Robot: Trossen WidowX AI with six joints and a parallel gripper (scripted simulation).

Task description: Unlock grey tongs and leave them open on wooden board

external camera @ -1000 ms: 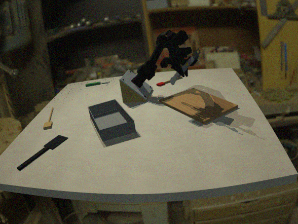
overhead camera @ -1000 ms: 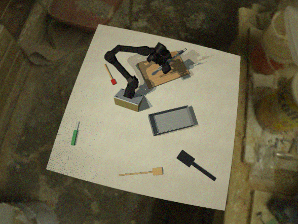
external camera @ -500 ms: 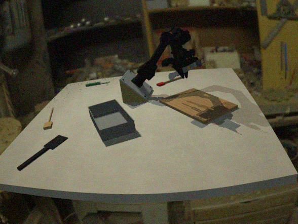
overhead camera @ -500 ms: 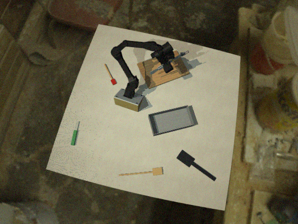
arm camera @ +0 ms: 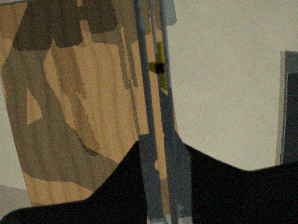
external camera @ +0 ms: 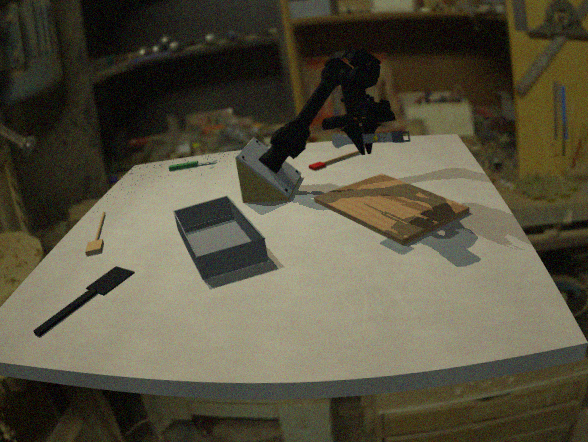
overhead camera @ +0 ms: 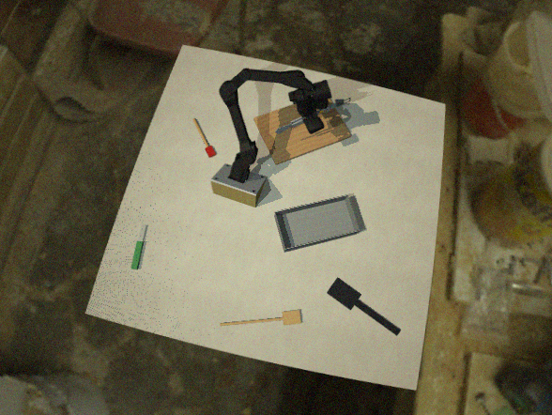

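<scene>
The wooden board is 3 cm behind my gripper tip, 5 cm to the left of it and 15 cm below it. From my gripper tip the other things lie so: grey roasting tin 16 cm ahead, 35 cm to the right, 12 cm below; black spatula 43 cm ahead, 59 cm to the right, 15 cm below.
</scene>
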